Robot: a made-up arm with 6 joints.
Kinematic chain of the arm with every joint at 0, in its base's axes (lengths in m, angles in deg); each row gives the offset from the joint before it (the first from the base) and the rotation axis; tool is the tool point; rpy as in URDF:
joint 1: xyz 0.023 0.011 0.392 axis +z
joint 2: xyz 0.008 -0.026 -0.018 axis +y
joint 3: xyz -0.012 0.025 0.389 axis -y
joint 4: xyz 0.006 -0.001 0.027 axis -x
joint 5: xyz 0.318 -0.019 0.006 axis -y
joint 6: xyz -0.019 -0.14 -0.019 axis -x
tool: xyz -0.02 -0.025 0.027 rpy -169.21 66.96 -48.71
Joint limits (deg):
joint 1: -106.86..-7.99
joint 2: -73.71..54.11
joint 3: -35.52..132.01
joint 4: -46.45..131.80
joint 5: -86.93..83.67
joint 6: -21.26..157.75
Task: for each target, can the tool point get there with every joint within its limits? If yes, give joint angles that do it. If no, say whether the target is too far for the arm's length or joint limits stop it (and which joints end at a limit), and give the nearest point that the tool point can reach.
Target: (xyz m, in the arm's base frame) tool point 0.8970 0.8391 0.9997
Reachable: no: too far | nearest point 0.3545 0.5717 0.7544 | short by 0.653 m
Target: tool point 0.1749 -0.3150 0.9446
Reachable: yes | joints -51.91 14.45 26.08 42.47 -22.28 90.60
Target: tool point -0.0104 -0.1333 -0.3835
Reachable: no: joint limits stop it (at a limit: joint 2, joint 4, joint 5, joint 6) | nearest point -0.0359 -0.2436 0.2520 | short by 0.646 m
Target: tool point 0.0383 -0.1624 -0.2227
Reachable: no: joint limits stop it (at a limit: joint 2, joint 4, joint 5, joint 6) | nearest point 0.0459 -0.2482 0.2522 | short by 0.483 m
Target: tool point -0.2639 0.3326 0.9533
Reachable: yes | joints -41.96 -18.72 95.52 90.27 -58.84 43.21
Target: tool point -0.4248 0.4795 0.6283
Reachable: yes | joints -52.50 -62.20 77.51 52.53 -13.59 111.26
